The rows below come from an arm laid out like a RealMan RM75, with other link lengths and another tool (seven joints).
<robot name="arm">
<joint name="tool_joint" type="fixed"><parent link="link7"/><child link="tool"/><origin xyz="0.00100 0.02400 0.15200" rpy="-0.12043 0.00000 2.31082"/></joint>
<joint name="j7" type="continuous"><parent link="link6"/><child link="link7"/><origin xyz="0.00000 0.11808 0.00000" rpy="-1.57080 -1.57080 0.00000"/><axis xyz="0 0 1"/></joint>
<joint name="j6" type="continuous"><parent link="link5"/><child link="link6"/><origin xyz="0.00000 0.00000 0.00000" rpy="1.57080 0.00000 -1.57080"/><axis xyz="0 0 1"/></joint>
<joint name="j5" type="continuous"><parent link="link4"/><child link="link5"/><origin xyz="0.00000 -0.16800 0.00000" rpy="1.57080 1.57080 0.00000"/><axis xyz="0 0 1"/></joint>
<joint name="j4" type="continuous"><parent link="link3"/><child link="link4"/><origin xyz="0.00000 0.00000 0.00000" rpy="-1.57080 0.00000 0.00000"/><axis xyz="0 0 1"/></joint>
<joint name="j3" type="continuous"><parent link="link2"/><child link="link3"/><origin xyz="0.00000 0.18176 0.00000" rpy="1.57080 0.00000 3.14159"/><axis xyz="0 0 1"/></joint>
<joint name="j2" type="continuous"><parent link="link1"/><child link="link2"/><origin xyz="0.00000 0.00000 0.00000" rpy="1.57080 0.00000 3.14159"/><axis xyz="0 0 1"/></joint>
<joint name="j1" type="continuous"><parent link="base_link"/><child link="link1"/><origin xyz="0.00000 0.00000 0.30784"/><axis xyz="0 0 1"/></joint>
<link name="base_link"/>
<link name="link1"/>
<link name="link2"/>
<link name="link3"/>
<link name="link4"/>
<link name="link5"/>
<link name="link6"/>
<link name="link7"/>
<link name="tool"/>
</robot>
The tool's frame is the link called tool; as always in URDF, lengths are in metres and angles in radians. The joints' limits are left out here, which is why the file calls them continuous.
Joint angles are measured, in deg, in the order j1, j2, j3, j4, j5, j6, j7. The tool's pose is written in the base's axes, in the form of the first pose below.
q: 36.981, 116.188, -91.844, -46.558, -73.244, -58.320, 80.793
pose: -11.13, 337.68, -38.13, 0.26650, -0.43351, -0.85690, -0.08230
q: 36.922, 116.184, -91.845, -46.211, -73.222, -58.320, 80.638
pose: -9.07, 337.89, -38.81, 0.26520, -0.43537, -0.85628, -0.08308
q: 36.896, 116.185, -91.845, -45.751, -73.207, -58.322, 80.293
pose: -6.64, 338.04, -39.78, 0.26346, -0.43636, -0.85619, -0.08434
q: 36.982, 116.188, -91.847, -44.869, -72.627, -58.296, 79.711
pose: -4.39, 339.04, -40.22, 0.26410, -0.43954, -0.85428, -0.08518
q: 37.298, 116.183, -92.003, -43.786, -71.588, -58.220, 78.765
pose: -3.59, 340.12, -40.55, 0.26637, -0.44090, -0.85284, -0.08555
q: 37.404, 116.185, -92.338, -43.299, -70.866, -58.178, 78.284
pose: -3.57, 339.78, -41.18, 0.26746, -0.44163, -0.85223, -0.08440
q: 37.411, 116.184, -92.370, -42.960, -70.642, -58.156, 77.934
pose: -2.47, 340.06, -41.46, 0.26749, -0.44207, -0.85192, -0.08523
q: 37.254, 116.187, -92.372, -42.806, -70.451, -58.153, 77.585
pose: -1.33, 340.25, -41.34, 0.26813, -0.44233, -0.85147, -0.08630
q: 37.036, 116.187, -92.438, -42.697, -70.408, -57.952, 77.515
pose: 0.83, 340.91, -41.66, 0.26747, -0.44463, -0.85027, -0.08838
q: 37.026, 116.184, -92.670, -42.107, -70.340, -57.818, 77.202
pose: 4.18, 340.72, -43.65, 0.26404, -0.44661, -0.85015, -0.08977
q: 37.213, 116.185, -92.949, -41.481, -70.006, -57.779, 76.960
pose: 5.63, 340.30, -45.26, 0.26214, -0.44844, -0.84985, -0.08905
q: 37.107, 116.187, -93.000, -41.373, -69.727, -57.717, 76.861
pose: 6.17, 340.72, -44.98, 0.26327, -0.45015, -0.84856, -0.08942
